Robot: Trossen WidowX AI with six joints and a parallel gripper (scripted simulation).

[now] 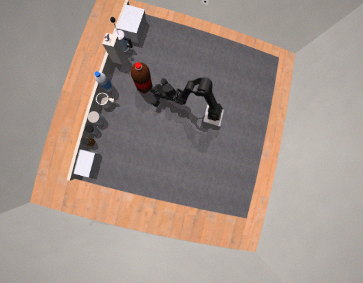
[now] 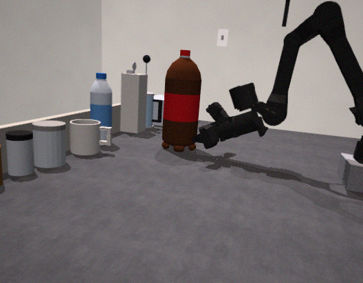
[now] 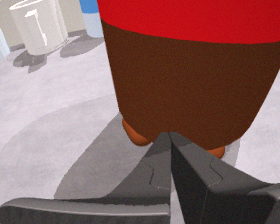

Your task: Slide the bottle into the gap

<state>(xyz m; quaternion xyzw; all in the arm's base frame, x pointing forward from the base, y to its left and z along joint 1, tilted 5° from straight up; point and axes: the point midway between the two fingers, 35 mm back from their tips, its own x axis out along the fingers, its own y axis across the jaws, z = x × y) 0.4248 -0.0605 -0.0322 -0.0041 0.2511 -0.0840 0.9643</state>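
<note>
Right now my hand is 100 mm below the brown cola bottle, 80 mm short of it and 30 mm to the left of it. The rest, counted from my hand: white microwave-like box: 440 mm to the right, 280 mm ahead; then blue-capped water bottle: 320 mm ahead, 50 mm above, 30 mm to the left; then blue pitcher: 290 mm ahead, 280 mm to the right, 80 mm above.
</note>
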